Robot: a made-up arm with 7 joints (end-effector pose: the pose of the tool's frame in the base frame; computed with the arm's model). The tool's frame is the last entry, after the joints.
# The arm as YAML. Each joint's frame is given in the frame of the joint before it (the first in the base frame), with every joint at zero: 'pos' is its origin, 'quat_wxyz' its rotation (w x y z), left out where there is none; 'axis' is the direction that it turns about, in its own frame. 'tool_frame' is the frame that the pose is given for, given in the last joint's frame.
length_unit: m
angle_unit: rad
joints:
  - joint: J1
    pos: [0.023, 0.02, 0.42]
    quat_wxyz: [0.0, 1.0, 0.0, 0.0]
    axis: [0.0, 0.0, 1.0]
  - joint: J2
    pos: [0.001, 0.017, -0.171]
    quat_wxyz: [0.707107, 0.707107, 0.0, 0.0]
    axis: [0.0, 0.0, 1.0]
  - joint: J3
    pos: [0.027, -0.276, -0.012]
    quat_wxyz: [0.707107, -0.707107, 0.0, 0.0]
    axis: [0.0, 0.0, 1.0]
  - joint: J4
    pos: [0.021, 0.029, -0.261]
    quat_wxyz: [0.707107, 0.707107, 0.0, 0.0]
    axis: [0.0, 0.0, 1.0]
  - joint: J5
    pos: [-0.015, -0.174, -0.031]
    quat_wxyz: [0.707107, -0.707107, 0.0, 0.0]
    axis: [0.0, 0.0, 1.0]
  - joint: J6
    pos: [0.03, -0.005, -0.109]
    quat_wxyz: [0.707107, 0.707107, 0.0, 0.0]
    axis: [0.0, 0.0, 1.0]
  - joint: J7
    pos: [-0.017, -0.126, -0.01]
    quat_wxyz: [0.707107, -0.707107, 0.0, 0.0]
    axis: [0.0, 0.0, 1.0]
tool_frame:
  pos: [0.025, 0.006, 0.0]
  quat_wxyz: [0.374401, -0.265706, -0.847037, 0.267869]
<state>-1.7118 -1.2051 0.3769 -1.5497 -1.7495 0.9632 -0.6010</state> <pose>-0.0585 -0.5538 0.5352 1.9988 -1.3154 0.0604</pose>
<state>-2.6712 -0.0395 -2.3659 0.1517 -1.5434 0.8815 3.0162</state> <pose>0.1045 -0.0125 1.5182 0.7342 1.8160 0.7674</pose>
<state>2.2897 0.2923 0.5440 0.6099 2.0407 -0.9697 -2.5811</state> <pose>-0.3818 -0.2330 1.2696 0.3536 -0.7177 1.9250</pose>
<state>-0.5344 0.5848 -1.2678 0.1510 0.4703 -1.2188 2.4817</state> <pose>0.4927 0.2020 1.2692 0.0633 0.3356 2.4680</pose>
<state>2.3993 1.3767 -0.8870 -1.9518 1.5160 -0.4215 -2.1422</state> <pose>-0.4415 0.0025 0.8402 -0.3169 1.6877 1.1737</pose>
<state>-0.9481 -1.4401 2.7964 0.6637 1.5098 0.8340 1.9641</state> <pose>-0.5330 -0.6773 0.4568 -2.5186 0.2794 0.4292</pose>
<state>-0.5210 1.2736 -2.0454 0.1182 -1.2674 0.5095 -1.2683</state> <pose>0.7812 0.4705 0.8896 0.1770 1.8905 2.3471</pose>
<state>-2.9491 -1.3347 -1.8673 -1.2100 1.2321 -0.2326 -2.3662</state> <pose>0.6939 0.2566 0.9000 -0.3968 -0.9518 -1.3277</pose>
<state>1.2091 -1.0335 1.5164 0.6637 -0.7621 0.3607 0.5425</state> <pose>-0.5411 0.5463 1.0265 -0.7750 0.3749 1.3457</pose>
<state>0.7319 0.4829 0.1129 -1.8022 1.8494 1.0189 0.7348</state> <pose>-0.1573 -0.0563 1.0652 -0.4501 -0.5725 1.0701</pose>
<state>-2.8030 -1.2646 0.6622 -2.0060 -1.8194 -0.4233 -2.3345</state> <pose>0.4000 -0.1974 0.4178 1.1930 -2.1080 1.4930</pose>
